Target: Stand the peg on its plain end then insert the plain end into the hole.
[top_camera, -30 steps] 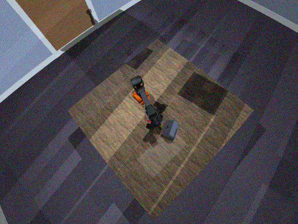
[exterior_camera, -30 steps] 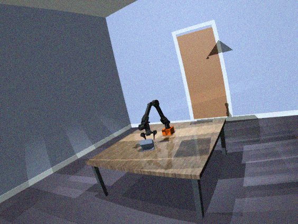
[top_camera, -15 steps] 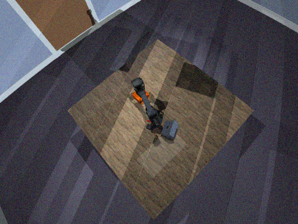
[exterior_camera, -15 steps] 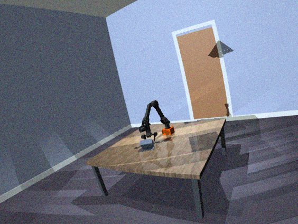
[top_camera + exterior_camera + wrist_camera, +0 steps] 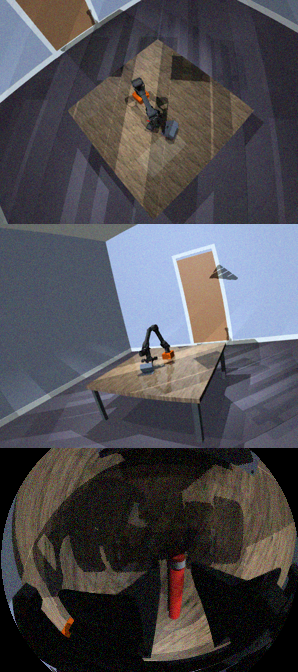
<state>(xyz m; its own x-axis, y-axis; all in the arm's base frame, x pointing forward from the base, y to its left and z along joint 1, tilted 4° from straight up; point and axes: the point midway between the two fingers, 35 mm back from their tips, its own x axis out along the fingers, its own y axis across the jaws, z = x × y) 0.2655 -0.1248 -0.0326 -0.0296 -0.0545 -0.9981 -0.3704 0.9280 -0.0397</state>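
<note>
My gripper tip is 1 cm past the red peg. Round my gripper tip: sloped panel 15 cm ahead, 5 cm above, 4 cm to the left.
</note>
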